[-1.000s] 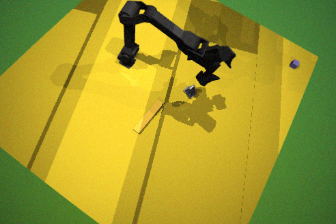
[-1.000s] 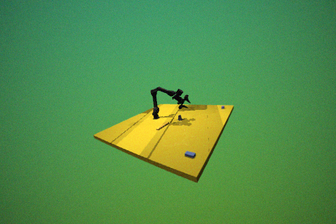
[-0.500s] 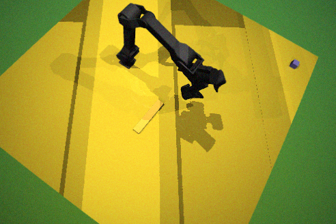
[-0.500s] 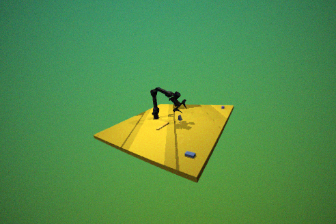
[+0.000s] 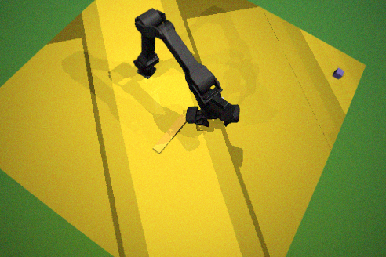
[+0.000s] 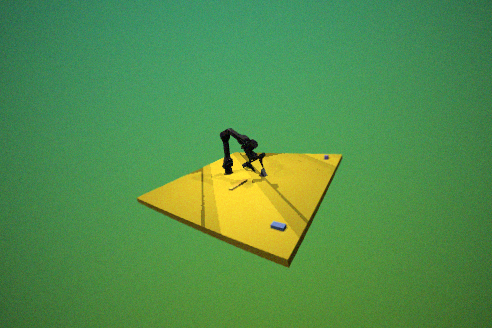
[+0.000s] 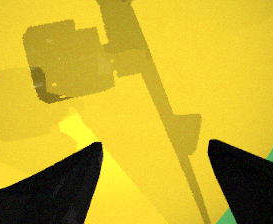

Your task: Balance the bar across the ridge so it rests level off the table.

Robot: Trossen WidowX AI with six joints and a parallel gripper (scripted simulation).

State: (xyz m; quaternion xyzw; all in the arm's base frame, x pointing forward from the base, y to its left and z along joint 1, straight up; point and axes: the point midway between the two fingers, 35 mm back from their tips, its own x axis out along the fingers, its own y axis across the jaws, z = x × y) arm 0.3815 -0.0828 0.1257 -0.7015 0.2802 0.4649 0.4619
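The flat tan bar lies 140 mm behind my gripper tip, 100 mm to the right of it and 90 mm below it. The rest, counted from my gripper tip: blue flat block (340 mm ahead, 420 mm to the right, 90 mm below); purple cube (340 mm ahead, 580 mm to the left, 80 mm below).
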